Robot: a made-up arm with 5 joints.
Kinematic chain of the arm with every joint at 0, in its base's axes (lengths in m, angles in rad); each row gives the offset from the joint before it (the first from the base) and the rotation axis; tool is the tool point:
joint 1: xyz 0 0 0.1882 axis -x
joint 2: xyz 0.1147 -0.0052 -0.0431 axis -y
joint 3: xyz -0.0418 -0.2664 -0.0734 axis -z
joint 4: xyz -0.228 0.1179 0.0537 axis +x
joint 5: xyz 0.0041 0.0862 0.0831 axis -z
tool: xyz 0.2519 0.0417 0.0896
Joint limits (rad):
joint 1: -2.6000..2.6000
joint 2: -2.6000..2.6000
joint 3: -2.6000..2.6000
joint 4: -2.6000..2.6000
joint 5: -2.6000..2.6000
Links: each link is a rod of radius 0.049 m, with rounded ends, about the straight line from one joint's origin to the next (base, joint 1, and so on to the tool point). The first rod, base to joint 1, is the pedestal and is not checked.
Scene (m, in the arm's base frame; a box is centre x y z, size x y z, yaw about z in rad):
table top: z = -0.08
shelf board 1: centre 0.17 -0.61 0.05 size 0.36 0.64 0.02 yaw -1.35
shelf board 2: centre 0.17 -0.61 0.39 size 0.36 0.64 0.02 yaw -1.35
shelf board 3: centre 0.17 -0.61 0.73 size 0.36 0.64 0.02 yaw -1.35
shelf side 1: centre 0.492 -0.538 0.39 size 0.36 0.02 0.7 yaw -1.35
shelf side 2: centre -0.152 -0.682 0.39 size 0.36 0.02 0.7 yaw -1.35
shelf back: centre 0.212 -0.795 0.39 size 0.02 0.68 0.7 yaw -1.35
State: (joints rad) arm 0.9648 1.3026 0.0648 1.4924 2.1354
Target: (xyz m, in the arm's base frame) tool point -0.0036 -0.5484 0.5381
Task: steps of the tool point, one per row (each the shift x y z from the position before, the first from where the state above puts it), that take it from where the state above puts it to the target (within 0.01 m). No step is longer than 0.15 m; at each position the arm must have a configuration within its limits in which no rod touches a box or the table.
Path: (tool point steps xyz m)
1: -0.0223 0.0476 -0.0056
2: -0.0183 0.0530 -0.0024
3: -0.0132 0.0575 0.0004
4: -0.0077 0.0612 0.0027
5: -0.0021 0.0639 0.0050
6: -0.0351 -0.0500 0.0439
7: -0.0366 -0.0355 0.0602
8: -0.0343 -0.0176 0.0728
9: -0.0285 0.0022 0.0805
10: -0.0189 0.0218 0.0828
11: 0.0189 -0.1144 -0.0001
12: 0.0284 -0.0964 0.0001

